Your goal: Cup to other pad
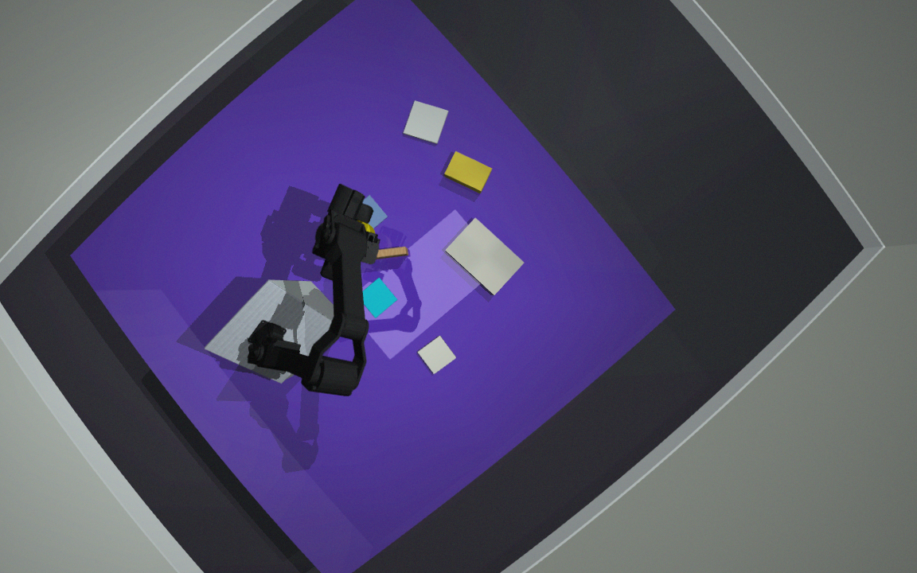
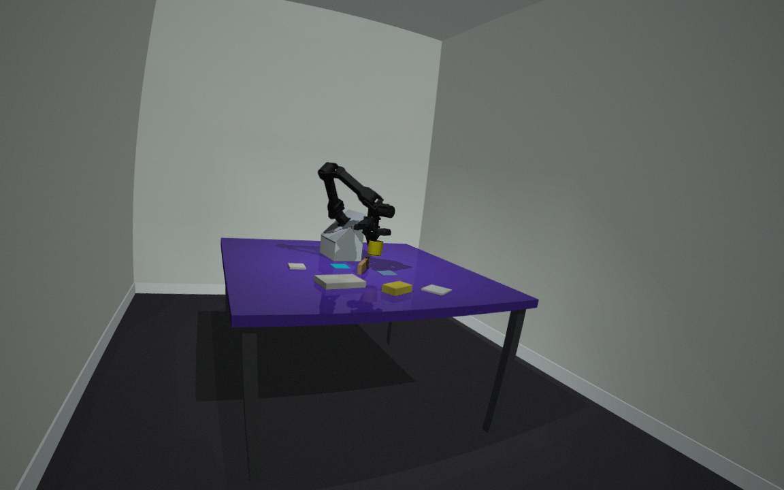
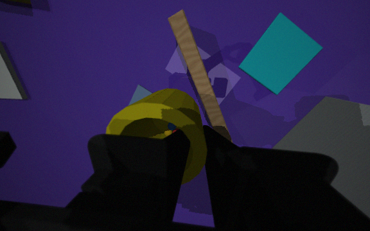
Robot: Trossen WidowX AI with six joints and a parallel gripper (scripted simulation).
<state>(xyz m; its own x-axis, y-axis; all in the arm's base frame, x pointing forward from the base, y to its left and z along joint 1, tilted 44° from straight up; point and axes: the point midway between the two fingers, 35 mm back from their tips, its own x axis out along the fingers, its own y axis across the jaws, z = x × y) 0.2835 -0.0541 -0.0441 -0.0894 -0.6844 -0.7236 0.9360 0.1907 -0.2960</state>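
Right now my gripper tip is 8 cm past the teal pad, 11 cm to the left of it and 12 cm above it. Round my gripper tip: yellow cup 2 cm ahead, 1 cm to the left; small marble 2 cm ahead, 3 cm to the left, 2 cm below; wooden bar 2 cm to the right, 10 cm below.
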